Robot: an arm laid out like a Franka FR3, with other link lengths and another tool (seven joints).
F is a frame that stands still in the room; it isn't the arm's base.
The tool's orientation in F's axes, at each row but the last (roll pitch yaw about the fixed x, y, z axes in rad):
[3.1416, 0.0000, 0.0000]
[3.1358, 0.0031, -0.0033]
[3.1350, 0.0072, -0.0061]
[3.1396, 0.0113, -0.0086]
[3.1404, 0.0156, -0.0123]
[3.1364, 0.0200, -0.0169]
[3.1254, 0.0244, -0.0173]
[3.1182, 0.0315, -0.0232]
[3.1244, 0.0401, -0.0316]
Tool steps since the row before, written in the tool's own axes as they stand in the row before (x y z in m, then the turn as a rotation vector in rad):
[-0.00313, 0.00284, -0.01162, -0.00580, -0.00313, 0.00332]
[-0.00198, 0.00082, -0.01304, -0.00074, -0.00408, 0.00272]
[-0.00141, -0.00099, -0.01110, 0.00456, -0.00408, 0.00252]
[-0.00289, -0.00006, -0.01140, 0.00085, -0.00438, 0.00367]
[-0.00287, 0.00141, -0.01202, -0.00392, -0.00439, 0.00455]
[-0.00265, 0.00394, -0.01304, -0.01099, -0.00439, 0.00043]
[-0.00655, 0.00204, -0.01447, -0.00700, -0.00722, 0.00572]
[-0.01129, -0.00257, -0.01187, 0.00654, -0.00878, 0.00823]
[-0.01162, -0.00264, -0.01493, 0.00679, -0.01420, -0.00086]
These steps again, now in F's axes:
[-0.00313, -0.00284, 0.01162, -0.00580, 0.00313, -0.00332]
[-0.00194, -0.00074, 0.01305, -0.00074, 0.00407, -0.00274]
[-0.00132, 0.00107, 0.01110, 0.00457, 0.00404, -0.00258]
[-0.00276, 0.00011, 0.01143, 0.00085, 0.00437, -0.00369]
[-0.00270, -0.00136, 0.01206, -0.00394, 0.00443, -0.00449]
[-0.00245, -0.00383, 0.01311, -0.01092, 0.00457, -0.00023]
[-0.00622, -0.00170, 0.01466, -0.00702, 0.00725, -0.00566]
[-0.01084, 0.00310, 0.01216, 0.00647, 0.00844, -0.00863]
[-0.01092, 0.00324, 0.01534, 0.00725, 0.01399, 0.00034]

